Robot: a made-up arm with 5 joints.
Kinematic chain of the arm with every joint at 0, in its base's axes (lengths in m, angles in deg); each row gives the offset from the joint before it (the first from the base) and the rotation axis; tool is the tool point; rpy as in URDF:
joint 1: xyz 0 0 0.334 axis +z
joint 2: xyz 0 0 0 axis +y
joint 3: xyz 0.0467 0 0.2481 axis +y
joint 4: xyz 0.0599 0 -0.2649 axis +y
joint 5: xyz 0.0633 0 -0.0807 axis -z
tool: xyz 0 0 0 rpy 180 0 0
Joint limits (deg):
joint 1: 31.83..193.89
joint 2: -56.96..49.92
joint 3: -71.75..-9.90
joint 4: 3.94..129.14
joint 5: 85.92..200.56
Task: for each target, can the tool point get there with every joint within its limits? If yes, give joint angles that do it. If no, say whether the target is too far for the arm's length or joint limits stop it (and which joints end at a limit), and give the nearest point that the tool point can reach.
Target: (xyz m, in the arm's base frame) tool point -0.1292 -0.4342 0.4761
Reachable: no: joint limits stop it (at a limit: joint 1) | nearest point -0.2229 -0.0551 0.4761 | short by 0.390 m
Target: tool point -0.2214 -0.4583 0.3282
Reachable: no: joint limits stop it (at a limit: joint 1) | nearest point -0.3154 -0.0780 0.3282 | short by 0.392 m
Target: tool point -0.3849 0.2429 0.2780
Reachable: yes | joints 147.74 32.05 -65.87 14.23 178.45
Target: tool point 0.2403 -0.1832 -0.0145
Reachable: no: joint limits stop it (at a limit: joint 1, joint 2) | nearest point 0.1133 0.0703 0.0940 | short by 0.304 m
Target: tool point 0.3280 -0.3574 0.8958
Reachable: no: too far | nearest point 0.0653 0.0406 0.8130 | short by 0.484 m
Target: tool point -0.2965 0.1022 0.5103
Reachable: yes | joints 160.97 -19.39 -55.83 61.63 98.46
